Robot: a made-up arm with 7 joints. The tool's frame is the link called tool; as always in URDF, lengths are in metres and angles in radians. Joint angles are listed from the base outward.
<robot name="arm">
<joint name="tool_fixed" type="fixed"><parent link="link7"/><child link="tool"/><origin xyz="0 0 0" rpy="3.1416 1.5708 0"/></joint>
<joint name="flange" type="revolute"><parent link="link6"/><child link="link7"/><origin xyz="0 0 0" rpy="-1.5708 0 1.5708"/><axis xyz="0 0 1"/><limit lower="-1.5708" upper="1.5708"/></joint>
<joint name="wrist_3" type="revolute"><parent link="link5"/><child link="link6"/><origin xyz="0 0 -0.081" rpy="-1.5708 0 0"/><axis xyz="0 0 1"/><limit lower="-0.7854" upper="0.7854"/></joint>
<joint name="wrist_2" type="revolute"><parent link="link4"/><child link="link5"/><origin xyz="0 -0.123 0" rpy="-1.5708 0 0"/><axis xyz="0 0 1"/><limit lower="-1.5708" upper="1.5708"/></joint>
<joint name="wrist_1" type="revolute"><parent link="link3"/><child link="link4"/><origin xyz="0 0 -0.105" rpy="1.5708 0 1.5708"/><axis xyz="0 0 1"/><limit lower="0" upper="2.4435"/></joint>
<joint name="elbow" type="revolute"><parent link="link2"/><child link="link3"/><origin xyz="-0.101 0 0" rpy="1.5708 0 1.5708"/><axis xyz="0 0 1"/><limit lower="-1.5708" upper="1.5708"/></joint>
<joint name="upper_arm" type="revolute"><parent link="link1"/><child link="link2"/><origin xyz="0 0 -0.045" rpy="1.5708 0 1.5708"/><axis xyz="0 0 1"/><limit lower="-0.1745" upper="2"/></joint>
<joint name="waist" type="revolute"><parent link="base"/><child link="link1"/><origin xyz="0 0.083 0" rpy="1.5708 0 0"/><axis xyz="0 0 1"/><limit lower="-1.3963" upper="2"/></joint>
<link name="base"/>
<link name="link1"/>
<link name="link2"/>
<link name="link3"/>
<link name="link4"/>
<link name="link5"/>
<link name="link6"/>
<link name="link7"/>
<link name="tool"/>
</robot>
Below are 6 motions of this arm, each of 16 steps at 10 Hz.
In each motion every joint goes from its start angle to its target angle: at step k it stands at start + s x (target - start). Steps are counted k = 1, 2, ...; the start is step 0. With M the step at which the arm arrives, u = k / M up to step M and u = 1 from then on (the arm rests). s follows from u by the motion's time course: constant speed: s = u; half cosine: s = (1 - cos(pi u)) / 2; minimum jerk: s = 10 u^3 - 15 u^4 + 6 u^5.
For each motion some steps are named. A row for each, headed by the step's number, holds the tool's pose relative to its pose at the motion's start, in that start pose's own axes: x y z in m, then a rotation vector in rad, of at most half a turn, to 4 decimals.
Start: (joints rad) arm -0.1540 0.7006 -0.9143 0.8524 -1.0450 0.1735 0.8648
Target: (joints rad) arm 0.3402 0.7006 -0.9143 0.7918 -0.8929 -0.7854 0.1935
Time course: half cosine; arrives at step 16
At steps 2, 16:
2: -0.0034 0.0047 0.0026 0.0385 -0.0222 -0.0143
16: -0.0969 0.0974 0.0950 1.0656 -0.6263 -0.3378

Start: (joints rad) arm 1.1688 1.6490 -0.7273 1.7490 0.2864 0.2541 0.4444
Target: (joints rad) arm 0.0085 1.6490 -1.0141 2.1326 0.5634 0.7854 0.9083
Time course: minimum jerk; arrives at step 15
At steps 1, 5, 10, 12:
1: 0.0000 -0.0007 -0.0004 -0.0054 0.0011 0.0008
5: 0.0011 -0.0577 -0.0194 -0.4294 0.0961 0.0628
10: 0.0038 -0.2084 0.0225 -1.6291 0.4534 0.2573
12: 0.0072 -0.2350 0.0520 -1.9424 0.5730 0.3131

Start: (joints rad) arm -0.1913 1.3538 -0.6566 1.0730 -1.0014 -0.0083 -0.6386
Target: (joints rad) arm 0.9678 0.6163 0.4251 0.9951 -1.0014 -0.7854 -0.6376
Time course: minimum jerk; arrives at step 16
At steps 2, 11, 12, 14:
2: -0.0021 0.0027 -0.0043 0.0231 0.0184 0.0147
11: -0.1523 0.1587 -0.0598 1.4575 0.6486 0.5264
12: -0.1633 0.1700 -0.0546 1.6136 0.6783 0.5467
14: -0.1745 0.1822 -0.0485 1.7942 0.7058 0.5630

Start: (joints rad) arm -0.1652 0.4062 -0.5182 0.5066 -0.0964 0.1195 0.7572
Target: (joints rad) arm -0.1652 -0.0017 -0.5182 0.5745 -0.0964 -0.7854 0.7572
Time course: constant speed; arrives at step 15
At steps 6, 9, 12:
6: 0.0436 -0.0374 -0.0322 -0.1085 -0.4029 -0.2736
9: 0.0661 -0.0578 -0.0445 -0.1524 -0.6151 -0.3972
12: 0.0889 -0.0792 -0.0542 -0.1879 -0.8338 -0.5119

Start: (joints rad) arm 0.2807 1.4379 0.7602 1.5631 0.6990 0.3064 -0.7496
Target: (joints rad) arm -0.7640 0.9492 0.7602 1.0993 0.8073 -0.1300 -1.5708
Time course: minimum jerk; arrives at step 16
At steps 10, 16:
10: -0.2013 0.0747 0.0999 0.5057 0.3766 -0.6177
16: -0.2247 0.1625 0.1442 0.7271 0.3117 -0.9609

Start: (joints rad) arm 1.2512 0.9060 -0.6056 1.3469 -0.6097 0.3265 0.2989
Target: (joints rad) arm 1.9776 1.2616 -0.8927 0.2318 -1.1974 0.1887 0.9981
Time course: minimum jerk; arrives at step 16
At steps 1, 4, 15, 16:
1: -0.0005 0.0002 -0.0002 -0.0013 0.0025 -0.0017
4: -0.0258 0.0092 -0.0081 -0.0614 0.1232 -0.0720
15: -0.2667 0.0565 0.0926 -0.8864 1.2803 0.0811
16: -0.2672 0.0564 0.0932 -0.8892 1.2826 0.0833

